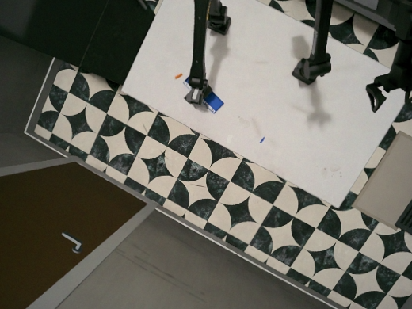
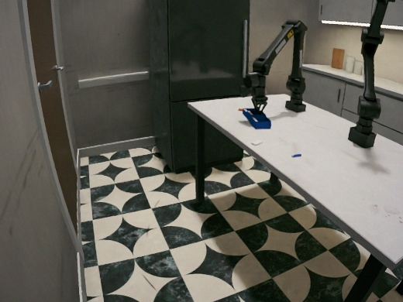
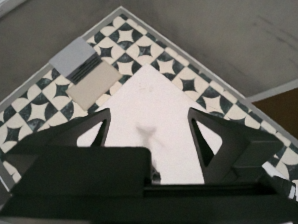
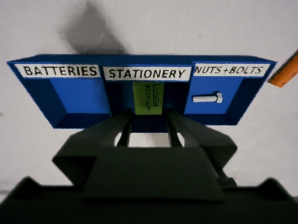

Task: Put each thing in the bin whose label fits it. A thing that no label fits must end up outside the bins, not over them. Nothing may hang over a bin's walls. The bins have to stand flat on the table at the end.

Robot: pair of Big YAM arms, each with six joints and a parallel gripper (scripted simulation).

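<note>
The green piece lies 4 cm below my right hand. Also, from my right hand: orange cylinder 18 cm to the right, 4 cm below; white piece 26 cm to the left, 16 cm ahead, 5 cm below; tiny grey piece 8 cm to the right, 4 cm below, 2 cm behind.
</note>
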